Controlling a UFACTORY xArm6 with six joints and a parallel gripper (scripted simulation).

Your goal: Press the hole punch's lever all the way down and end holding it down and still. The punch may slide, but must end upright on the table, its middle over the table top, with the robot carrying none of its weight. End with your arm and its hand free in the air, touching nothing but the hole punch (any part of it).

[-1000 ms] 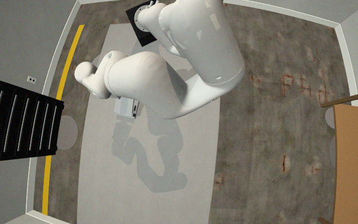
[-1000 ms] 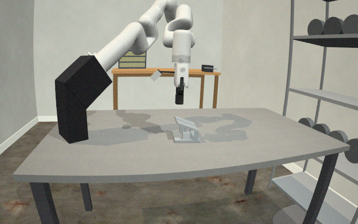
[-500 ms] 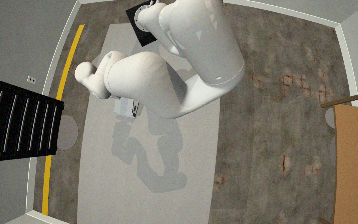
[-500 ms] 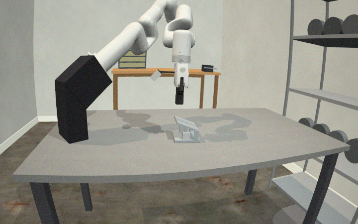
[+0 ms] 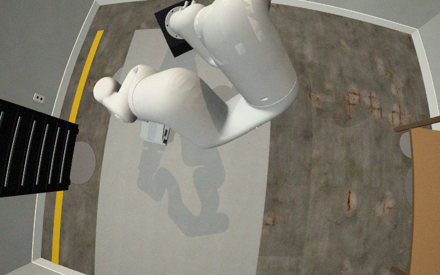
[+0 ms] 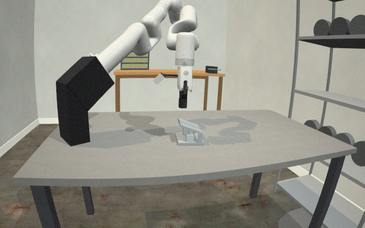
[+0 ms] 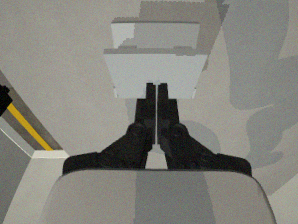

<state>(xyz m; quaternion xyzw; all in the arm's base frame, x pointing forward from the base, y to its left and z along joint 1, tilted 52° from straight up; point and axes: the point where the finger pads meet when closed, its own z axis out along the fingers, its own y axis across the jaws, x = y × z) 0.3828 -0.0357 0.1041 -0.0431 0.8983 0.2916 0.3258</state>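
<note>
Now: the hole punch lever 10 cm below my hand, 3 cm ahead of it and 1 cm to the left of it. From my hand the other things lie so: hole punch (12 cm below, 4 cm ahead, 1 cm to the left).
</note>
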